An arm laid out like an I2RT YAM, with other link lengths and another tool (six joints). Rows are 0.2 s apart.
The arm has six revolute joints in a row. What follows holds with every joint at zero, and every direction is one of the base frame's.
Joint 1 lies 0.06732 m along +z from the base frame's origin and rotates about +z.
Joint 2 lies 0.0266 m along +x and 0.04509 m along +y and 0.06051 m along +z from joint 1 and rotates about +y.
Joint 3 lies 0.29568 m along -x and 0.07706 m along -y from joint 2 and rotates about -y.
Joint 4 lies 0.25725 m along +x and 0.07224 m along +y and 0.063 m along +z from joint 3 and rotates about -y.
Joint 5 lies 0.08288 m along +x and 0.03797 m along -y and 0.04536 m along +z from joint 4 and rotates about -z.
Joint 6 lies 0.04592 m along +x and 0.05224 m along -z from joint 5 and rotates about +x.
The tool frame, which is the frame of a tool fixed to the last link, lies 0.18 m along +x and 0.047 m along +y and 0.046 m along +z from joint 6; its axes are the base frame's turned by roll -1.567, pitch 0.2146 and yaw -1.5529 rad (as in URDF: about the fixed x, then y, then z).
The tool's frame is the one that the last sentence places.
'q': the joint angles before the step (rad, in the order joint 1, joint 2, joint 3, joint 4, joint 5, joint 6). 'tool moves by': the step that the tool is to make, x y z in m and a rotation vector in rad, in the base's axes. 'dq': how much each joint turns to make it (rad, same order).
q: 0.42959, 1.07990, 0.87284, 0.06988, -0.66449, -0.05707
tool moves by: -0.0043, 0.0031, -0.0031, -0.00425, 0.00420, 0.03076
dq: -0.00010, 0.01126, 0.00159, -0.00116, -0.03025, -0.00833
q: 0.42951, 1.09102, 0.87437, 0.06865, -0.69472, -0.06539
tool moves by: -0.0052, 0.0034, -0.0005, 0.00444, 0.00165, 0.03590
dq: 0.00094, 0.01256, 0.00080, 0.01169, -0.03528, -0.00064
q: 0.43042, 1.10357, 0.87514, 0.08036, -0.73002, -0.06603
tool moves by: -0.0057, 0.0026, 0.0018, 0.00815, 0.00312, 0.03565
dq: 0.00032, 0.00988, 0.00405, 0.00962, -0.03622, 0.00473
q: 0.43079, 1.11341, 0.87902, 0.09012, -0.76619, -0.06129
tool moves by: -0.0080, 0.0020, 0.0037, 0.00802, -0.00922, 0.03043
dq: 0.00532, -0.00156, 0.00133, 0.00876, -0.02534, -0.00013
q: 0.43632, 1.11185, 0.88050, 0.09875, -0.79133, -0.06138
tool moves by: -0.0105, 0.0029, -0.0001, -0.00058, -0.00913, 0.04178
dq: 0.00735, 0.00095, 0.00005, -0.00045, -0.03354, -0.01295
